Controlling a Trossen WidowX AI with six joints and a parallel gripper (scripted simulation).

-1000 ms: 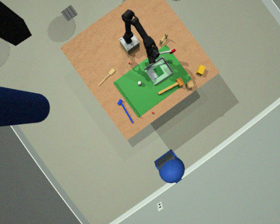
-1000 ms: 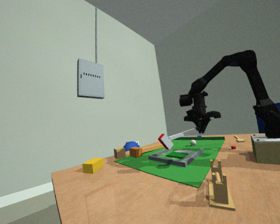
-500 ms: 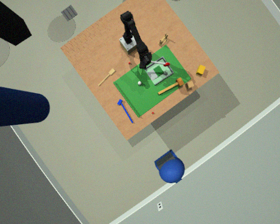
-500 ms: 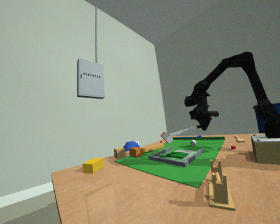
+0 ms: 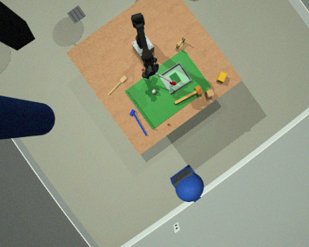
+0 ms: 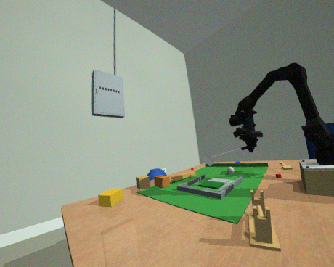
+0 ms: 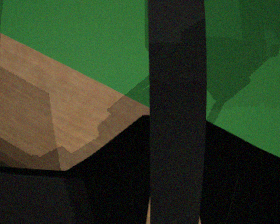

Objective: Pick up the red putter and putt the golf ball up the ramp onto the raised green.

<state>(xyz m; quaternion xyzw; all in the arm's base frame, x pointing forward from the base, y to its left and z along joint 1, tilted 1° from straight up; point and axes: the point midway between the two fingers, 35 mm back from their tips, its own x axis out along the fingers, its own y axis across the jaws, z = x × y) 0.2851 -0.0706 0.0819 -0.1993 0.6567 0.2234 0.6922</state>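
Right now the red putter is 100 mm ahead of my gripper tip and 70 mm to the left of it. From my gripper tip the other things lie so: green mat 190 mm ahead, 90 mm to the left, 130 mm below; blue putter 330 mm ahead, 340 mm to the right, 120 mm below; white golf ball 150 mm ahead, 50 mm to the right, 110 mm below.
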